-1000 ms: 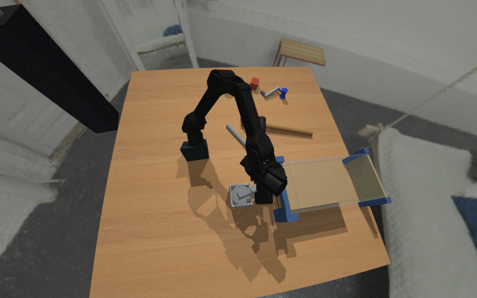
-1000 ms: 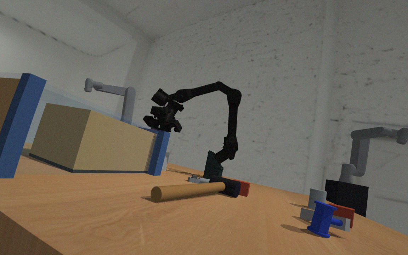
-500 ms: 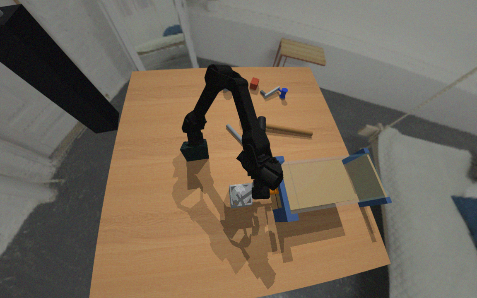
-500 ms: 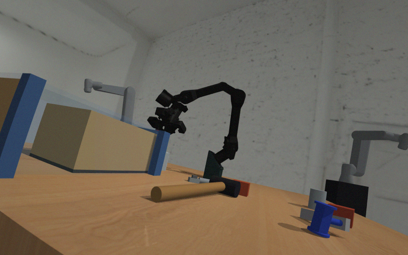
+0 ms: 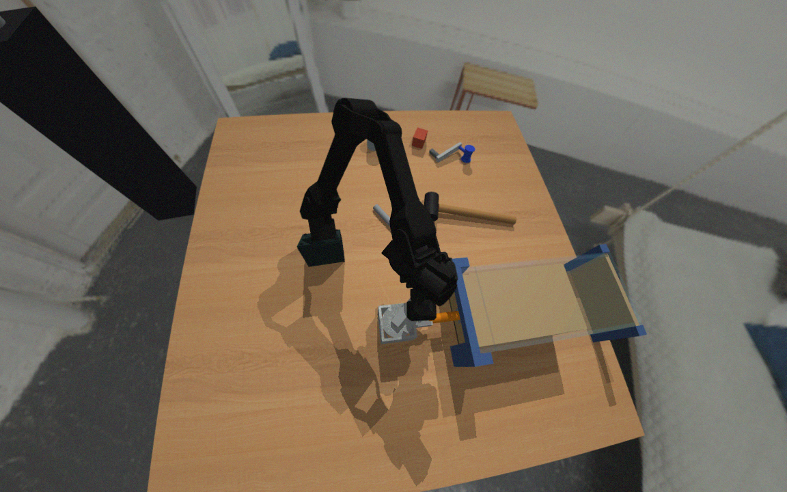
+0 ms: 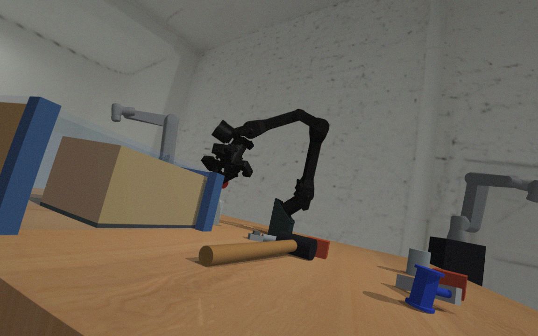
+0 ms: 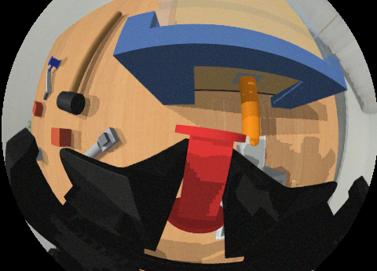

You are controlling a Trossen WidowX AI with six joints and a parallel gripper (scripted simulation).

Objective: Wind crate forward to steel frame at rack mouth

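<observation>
The red-knobbed winch handle lies 50 mm behind my gripper tip, 20 mm to the right of it and 30 mm below it. Round my gripper tip: winch 110 mm behind, 60 mm to the right, 100 mm below; red knob 20 mm behind; blue steel frame 60 mm ahead, 70 mm to the right, 20 mm below.
</observation>
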